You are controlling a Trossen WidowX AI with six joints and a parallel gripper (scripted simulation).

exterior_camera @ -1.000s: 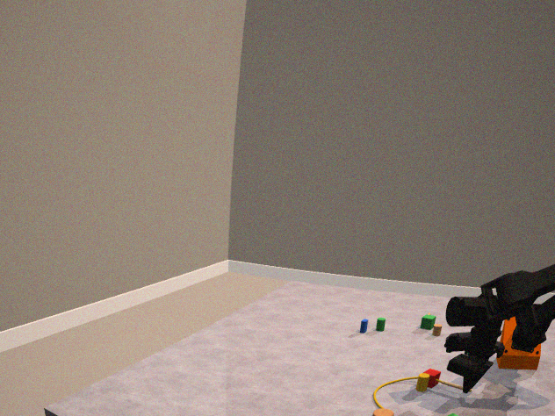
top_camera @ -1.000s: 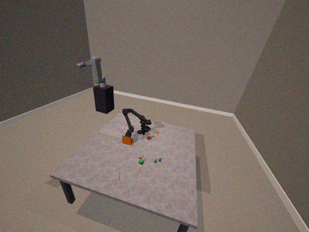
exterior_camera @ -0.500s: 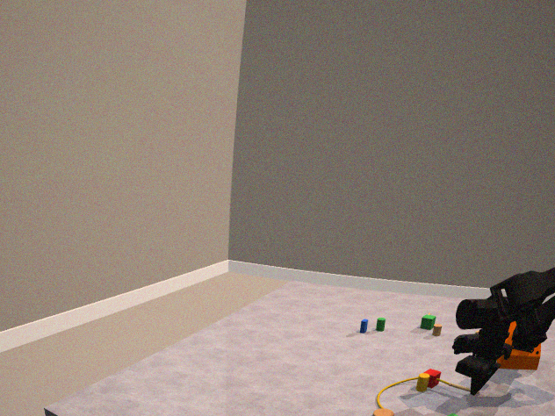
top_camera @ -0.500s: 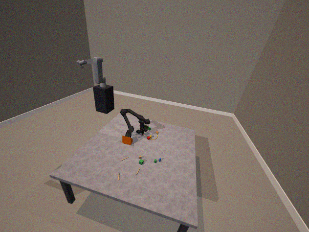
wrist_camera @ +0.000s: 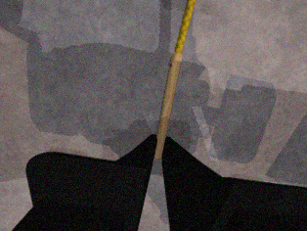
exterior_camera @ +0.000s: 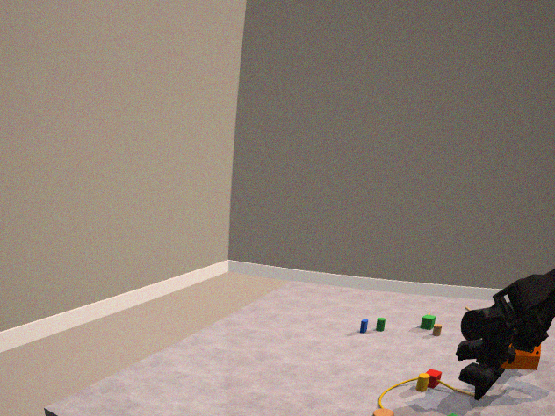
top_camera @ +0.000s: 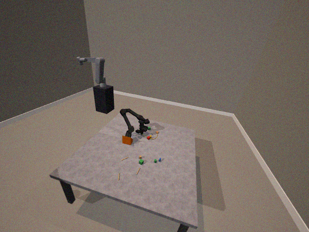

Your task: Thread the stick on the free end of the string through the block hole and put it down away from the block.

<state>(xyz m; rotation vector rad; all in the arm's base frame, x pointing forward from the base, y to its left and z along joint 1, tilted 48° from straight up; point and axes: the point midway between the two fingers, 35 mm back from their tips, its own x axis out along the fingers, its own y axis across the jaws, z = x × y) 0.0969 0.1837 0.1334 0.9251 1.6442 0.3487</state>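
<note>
Now: the thin wooden stick 40 mm ahead of my gripper tip, 20 mm to the right of it and 10 mm above it. Also, from my gripper tip: round wooden button (180 mm ahead, 140 mm to the left, 10 mm above); then yellow cylinder (130 mm ahead, 20 mm to the right, 20 mm above); then red block (120 mm ahead, 50 mm to the right, 20 mm above).
</note>
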